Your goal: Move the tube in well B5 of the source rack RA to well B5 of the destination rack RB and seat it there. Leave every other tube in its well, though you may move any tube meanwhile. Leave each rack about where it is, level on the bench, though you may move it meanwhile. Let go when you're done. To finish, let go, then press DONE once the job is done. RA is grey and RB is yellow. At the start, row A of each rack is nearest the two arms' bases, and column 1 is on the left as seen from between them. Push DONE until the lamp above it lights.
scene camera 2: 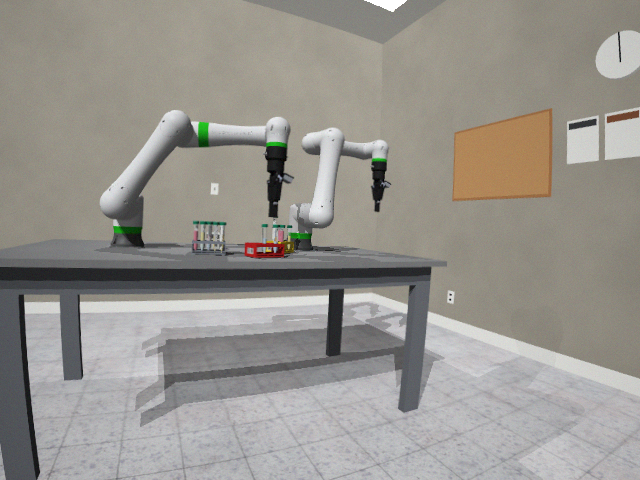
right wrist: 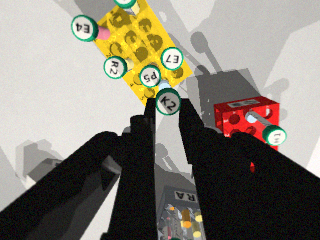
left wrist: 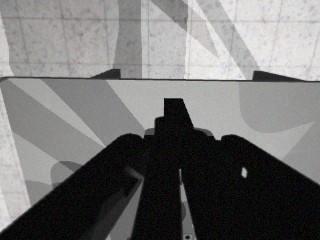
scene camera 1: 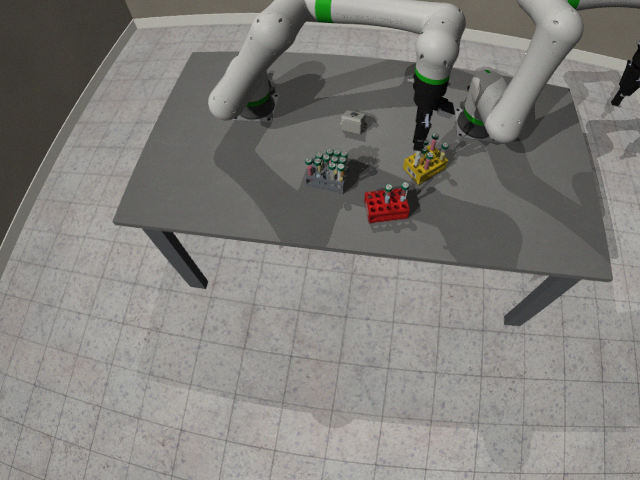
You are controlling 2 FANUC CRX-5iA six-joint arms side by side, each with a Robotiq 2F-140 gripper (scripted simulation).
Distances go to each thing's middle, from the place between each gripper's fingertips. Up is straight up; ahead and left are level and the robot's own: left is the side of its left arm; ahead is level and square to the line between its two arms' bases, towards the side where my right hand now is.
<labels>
I see the red rack point(scene camera 1: 382, 214) 15 cm ahead of my right hand point(scene camera 1: 417, 146), 8 cm to the right of it and 17 cm below it.
Right now the red rack is 42 cm ahead of my left hand, 84 cm to the right of it and 24 cm below it.
</labels>
